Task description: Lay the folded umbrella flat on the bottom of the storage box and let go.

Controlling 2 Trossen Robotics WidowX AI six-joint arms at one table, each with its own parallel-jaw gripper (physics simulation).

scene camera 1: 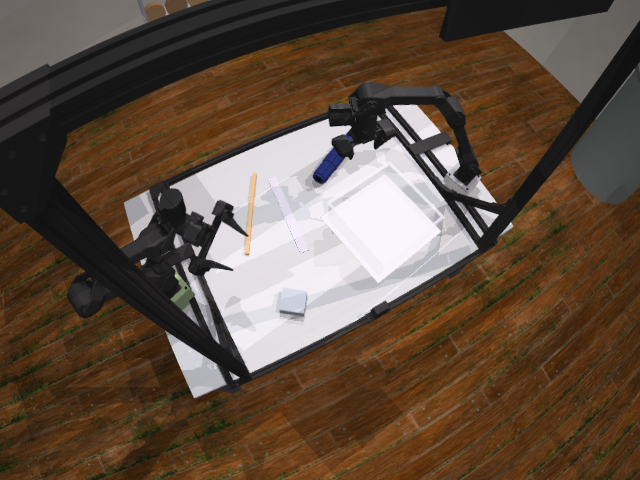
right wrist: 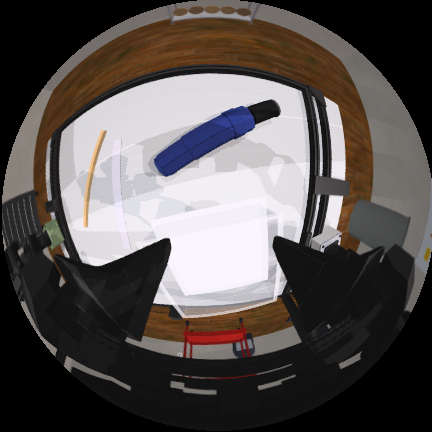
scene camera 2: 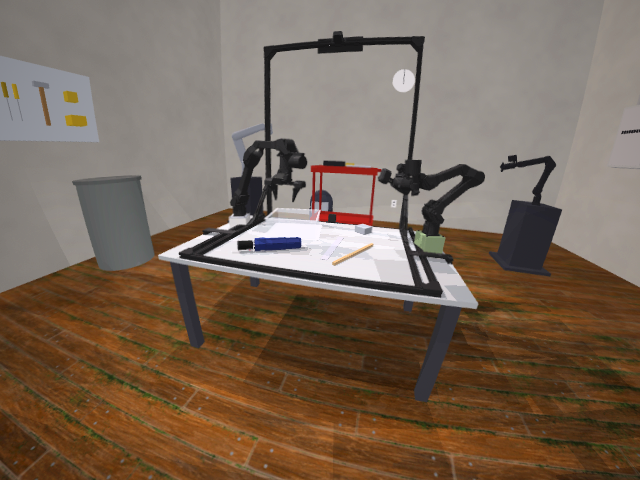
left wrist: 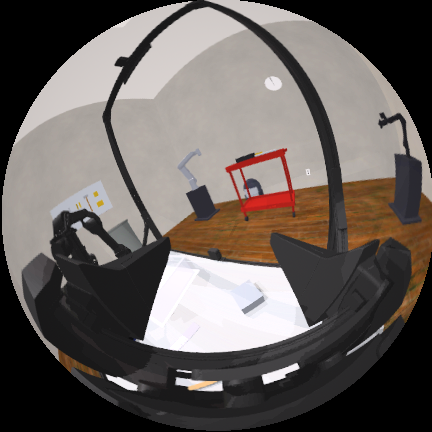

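Observation:
The folded umbrella point(scene camera 1: 330, 164) point(scene camera 2: 277, 243) point(right wrist: 205, 141), blue with a black handle, lies on the table outside the storage box. The storage box point(scene camera 1: 347, 238) point(right wrist: 210, 215) is white with see-through walls and stands open beside it; its visible bottom holds no umbrella. My right gripper point(scene camera 1: 364, 142) point(scene camera 2: 284, 199) point(right wrist: 222, 242) is open and empty, raised above the table; in scene camera 1 it covers the umbrella's handle end. My left gripper point(scene camera 1: 239, 252) point(left wrist: 220, 240) is open and empty, near the left side of the table in scene camera 1, away from the umbrella.
An orange stick point(scene camera 1: 250, 214) point(scene camera 2: 353, 254) point(right wrist: 92, 177) and a pale see-through strip point(scene camera 1: 287, 214) point(right wrist: 119, 192) lie between the left gripper and the box. A grey block point(scene camera 1: 293, 300) point(scene camera 2: 363, 228) point(left wrist: 247, 295) lies near the table's lower edge in scene camera 1. Black frame rails border the table.

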